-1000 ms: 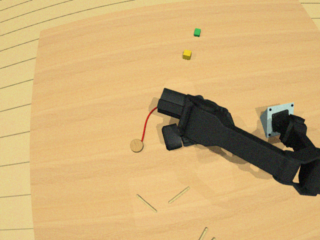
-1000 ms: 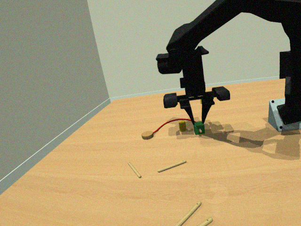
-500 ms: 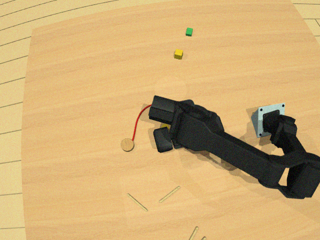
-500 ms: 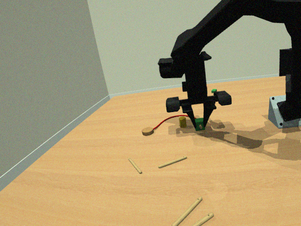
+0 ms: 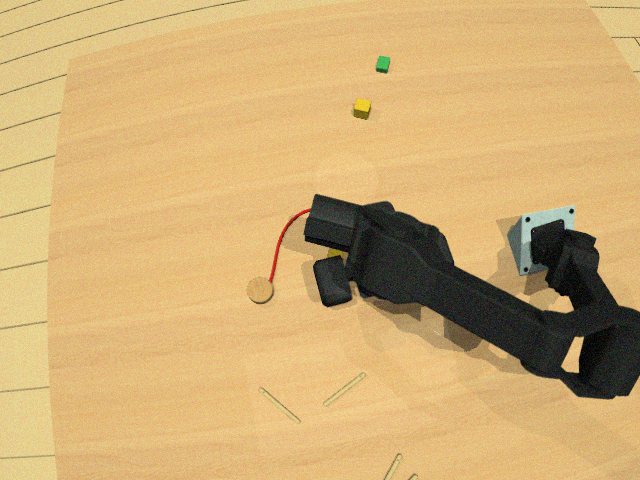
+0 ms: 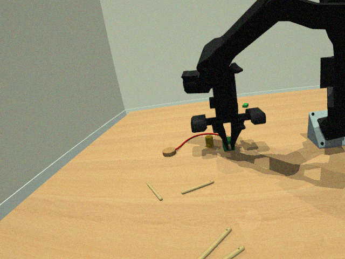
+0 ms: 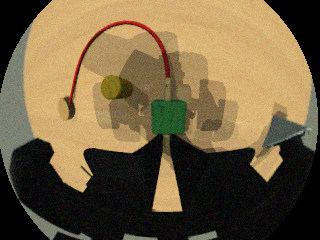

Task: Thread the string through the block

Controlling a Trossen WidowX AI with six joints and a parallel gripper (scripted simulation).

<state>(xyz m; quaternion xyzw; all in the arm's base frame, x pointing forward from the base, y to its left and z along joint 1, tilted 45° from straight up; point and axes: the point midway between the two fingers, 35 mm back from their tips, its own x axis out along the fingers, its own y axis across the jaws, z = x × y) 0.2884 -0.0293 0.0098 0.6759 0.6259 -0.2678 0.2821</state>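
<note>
My gripper tip is now 3 cm to the left of the green block. From my gripper tip the other things lie so: round wooden button 17 cm ahead, 4 cm to the right, 1 cm below; then yellow cylinder 6 cm to the right, 5 cm ahead; then thin stick 4 cm to the right.
</note>
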